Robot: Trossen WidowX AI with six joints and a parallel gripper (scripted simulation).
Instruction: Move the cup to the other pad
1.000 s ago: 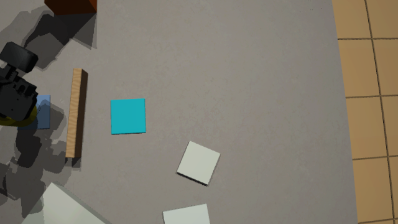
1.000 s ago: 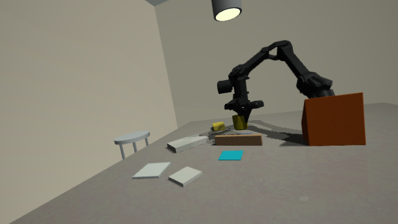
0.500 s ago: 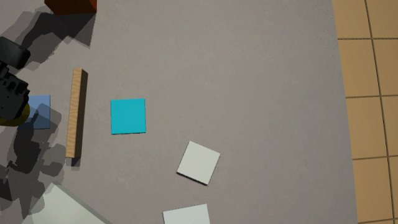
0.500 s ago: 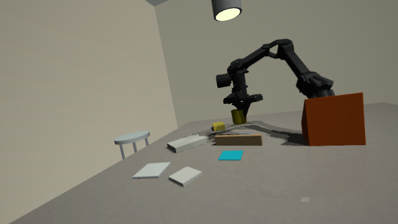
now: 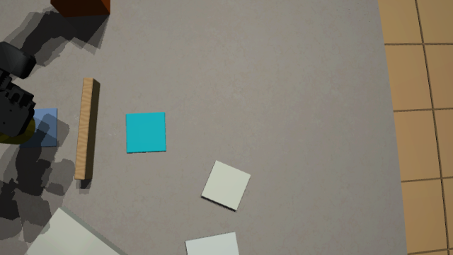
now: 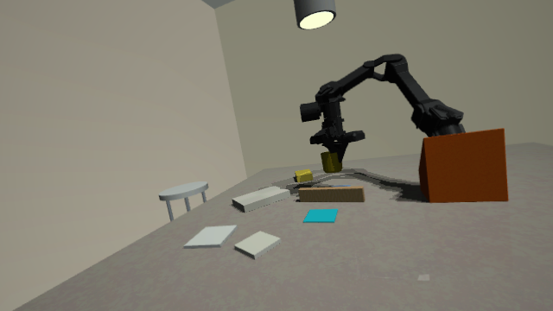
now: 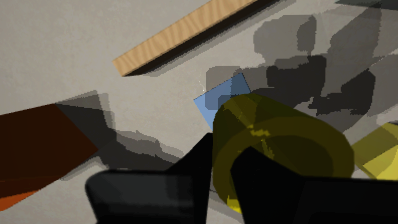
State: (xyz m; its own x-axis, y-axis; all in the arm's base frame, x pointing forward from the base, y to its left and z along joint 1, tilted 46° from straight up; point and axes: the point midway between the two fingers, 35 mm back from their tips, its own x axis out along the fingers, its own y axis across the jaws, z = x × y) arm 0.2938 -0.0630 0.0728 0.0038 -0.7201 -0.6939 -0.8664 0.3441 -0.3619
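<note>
My gripper tip is now 40 mm short of the cyan pad, 210 mm to the right of it and 110 mm above it. Also, from my gripper tip: wooden bar: 30 mm ahead, 100 mm to the left, 90 mm below; blue pad: 20 mm ahead, 20 mm to the right, 110 mm below; yellow cup: 20 mm ahead, 20 mm to the right.
</note>
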